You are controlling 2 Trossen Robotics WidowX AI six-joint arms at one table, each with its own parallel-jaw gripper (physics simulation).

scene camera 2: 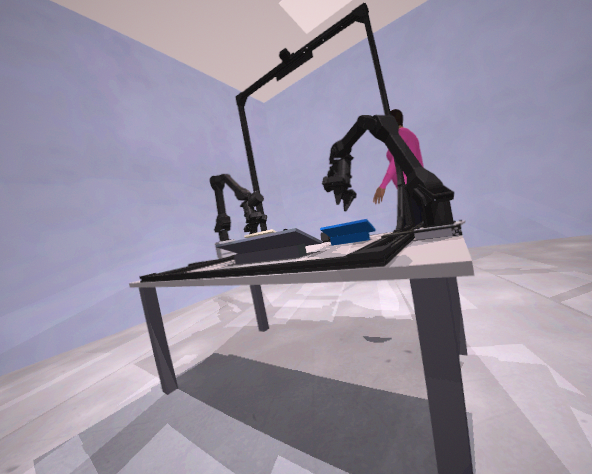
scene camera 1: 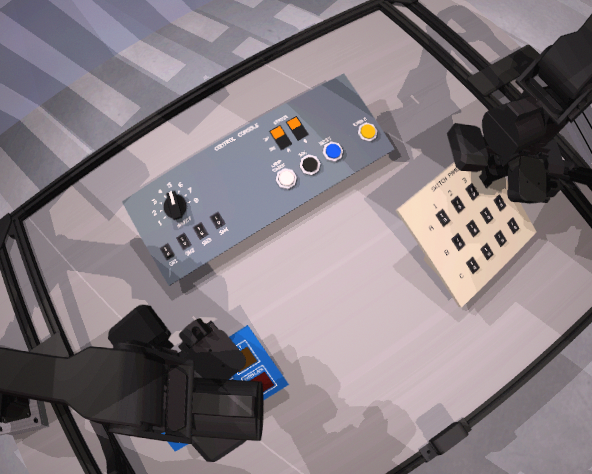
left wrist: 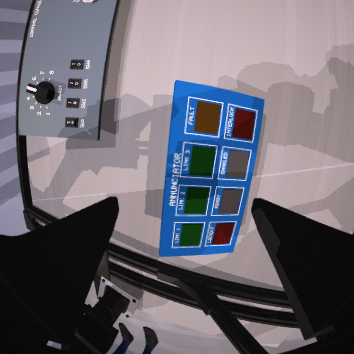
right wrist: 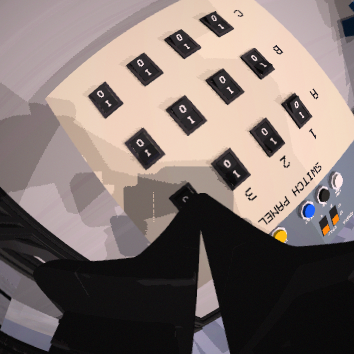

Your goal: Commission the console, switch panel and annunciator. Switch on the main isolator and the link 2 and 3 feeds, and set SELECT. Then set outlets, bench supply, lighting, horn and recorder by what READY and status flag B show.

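Seen in the pictures: left gripper, between the fingertips: (scene camera 2: 341, 208) (left wrist: 185, 204); right gripper, between the fingertips: (scene camera 1: 483, 180) (right wrist: 197, 199); left arm's base, origin of its link: (scene camera 2: 439, 225) (scene camera 1: 13, 402) (left wrist: 115, 298); right arm's base, origin of its link: (scene camera 2: 224, 241).
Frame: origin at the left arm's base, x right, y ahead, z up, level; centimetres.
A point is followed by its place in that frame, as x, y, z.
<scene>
The grey console (scene camera 1: 240, 175) {-22.8, 49.3, 4.2} (left wrist: 70, 40) {-20.1, 47.4, 3.3} has its SELECT knob (scene camera 1: 175, 205) {-20.3, 38.9, 6.4} (left wrist: 44, 92) {-19.0, 38.6, 5.9} with the white pointer about at 5. Status flags A (scene camera 1: 280, 137) {-26.5, 56.9, 5.0} and B (scene camera 1: 297, 128) {-27.2, 59.9, 5.0} show orange in their upper halves. On the blue annunciator (left wrist: 170, 130) {1.6, 39.5, 5.4}, READY (left wrist: 229, 201) {10.1, 34.4, 2.1} is grey; no lamp looks clearly lit. The cream switch panel (scene camera 1: 430, 220) {-4.7, 72.1, 7.1} (right wrist: 80, 95) {-0.2, 87.1, 1.9} has three rows of rockers; most settings are hard to tell. My left gripper (left wrist: 185, 204) {6.3, 36.2, 11.6} (scene camera 2: 342, 205) {6.3, 36.2, 11.6} is open above the annunciator. My right gripper (right wrist: 197, 199) {-7.8, 82.6, 7.0} is shut and empty above the panel, hiding part of row A's end rocker (right wrist: 183, 196) {-7.3, 83.3, 6.8}.
White, black, blue (scene camera 1: 333, 151) {-22.1, 63.8, 3.4} and yellow (scene camera 1: 368, 132) {-23.6, 70.2, 3.4} buttons sit on the console. Small switches SW1 to SW4 (scene camera 1: 217, 220) {-17.6, 44.0, 2.7} line its near left part. A black frame (scene camera 1: 220, 86) {-47.3, 50.4, -2.1} edges the table. A person in pink (scene camera 2: 411, 145) stands behind the left arm in scene camera 2.
</scene>
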